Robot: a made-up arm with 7 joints. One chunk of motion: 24 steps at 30 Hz.
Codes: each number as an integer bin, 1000 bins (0 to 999) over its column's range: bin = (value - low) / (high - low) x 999, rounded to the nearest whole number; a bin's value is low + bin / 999 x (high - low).
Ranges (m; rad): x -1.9..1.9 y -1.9..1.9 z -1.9..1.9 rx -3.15..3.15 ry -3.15..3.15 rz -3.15..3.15
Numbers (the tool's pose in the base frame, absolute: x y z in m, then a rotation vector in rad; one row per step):
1: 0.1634 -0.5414 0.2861 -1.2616 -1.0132 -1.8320
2: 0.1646 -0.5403 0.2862 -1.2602 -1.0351 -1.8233
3: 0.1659 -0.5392 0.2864 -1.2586 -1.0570 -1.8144
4: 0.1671 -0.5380 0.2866 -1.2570 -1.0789 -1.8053
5: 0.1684 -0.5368 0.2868 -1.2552 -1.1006 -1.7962
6: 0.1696 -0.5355 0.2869 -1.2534 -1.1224 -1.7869
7: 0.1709 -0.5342 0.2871 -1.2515 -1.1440 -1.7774
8: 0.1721 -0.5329 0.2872 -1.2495 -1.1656 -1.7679
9: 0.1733 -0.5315 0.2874 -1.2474 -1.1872 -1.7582
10: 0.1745 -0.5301 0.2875 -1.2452 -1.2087 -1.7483
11: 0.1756 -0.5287 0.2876 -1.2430 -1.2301 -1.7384
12: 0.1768 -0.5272 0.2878 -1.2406 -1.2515 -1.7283
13: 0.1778 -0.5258 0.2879 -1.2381 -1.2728 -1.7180
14: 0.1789 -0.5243 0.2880 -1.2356 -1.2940 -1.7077
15: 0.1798 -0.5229 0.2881 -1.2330 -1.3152 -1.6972
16: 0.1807 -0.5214 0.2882 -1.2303 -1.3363 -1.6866
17: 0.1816 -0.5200 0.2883 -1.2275 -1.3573 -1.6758
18: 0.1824 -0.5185 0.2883 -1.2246 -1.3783 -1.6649
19: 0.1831 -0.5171 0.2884 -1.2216 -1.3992 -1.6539
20: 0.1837 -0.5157 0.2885 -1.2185 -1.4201 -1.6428
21: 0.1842 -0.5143 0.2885 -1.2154 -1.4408 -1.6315
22: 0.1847 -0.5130 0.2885 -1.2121 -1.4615 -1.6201
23: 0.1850 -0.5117 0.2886 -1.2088 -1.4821 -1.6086
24: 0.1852 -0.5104 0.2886 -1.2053 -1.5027 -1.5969
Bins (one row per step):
1: 542 357 575 299 339 209
2: 543 357 575 300 335 210
3: 543 358 575 300 332 212
4: 543 358 575 300 328 213
5: 544 358 575 300 325 215
6: 544 359 575 301 322 216
7: 544 359 575 301 318 218
8: 545 359 575 301 315 219
9: 545 360 575 302 311 221
10: 545 360 575 302 308 222
11: 546 361 575 302 304 224
12: 546 361 575 303 301 225
13: 546 361 575 303 298 227
14: 547 362 575 304 294 229
15: 547 362 575 304 291 230
16: 547 362 575 304 288 232
17: 547 363 575 305 284 234
18: 547 363 575 305 281 235
19: 548 364 575 306 278 237
20: 548 364 575 306 274 239
21: 548 364 575 307 271 241
22: 548 365 575 307 268 243
23: 548 365 575 308 264 244
24: 548 365 575 308 261 246

